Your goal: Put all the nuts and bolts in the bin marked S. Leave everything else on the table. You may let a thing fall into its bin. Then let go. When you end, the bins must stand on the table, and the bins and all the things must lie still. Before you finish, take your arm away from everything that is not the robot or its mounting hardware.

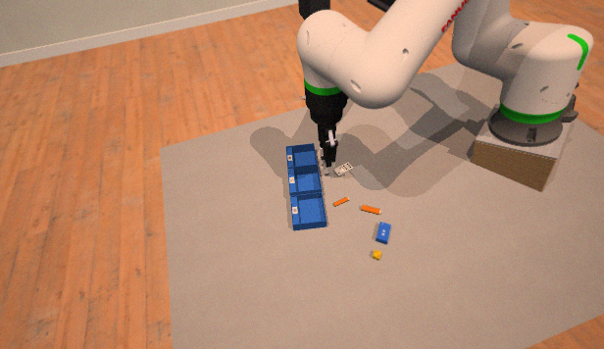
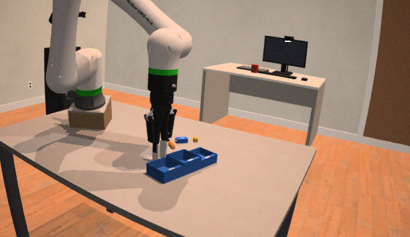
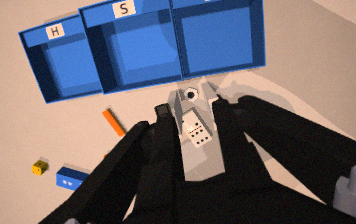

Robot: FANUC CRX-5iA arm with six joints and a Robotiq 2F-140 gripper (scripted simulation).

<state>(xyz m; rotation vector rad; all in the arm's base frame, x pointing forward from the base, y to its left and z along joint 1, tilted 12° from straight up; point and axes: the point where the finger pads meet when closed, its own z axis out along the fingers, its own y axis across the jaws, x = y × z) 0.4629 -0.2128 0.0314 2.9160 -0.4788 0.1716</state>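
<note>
Now: the grey nut 50 mm below my hand. The rest, counted from my hand: blue bin 80 mm ahead, 30 mm below, 20 mm to the left; then orange stick 110 mm to the left, 50 mm below, 20 mm ahead; then white domino 50 mm below, 40 mm behind, 20 mm to the left.
</note>
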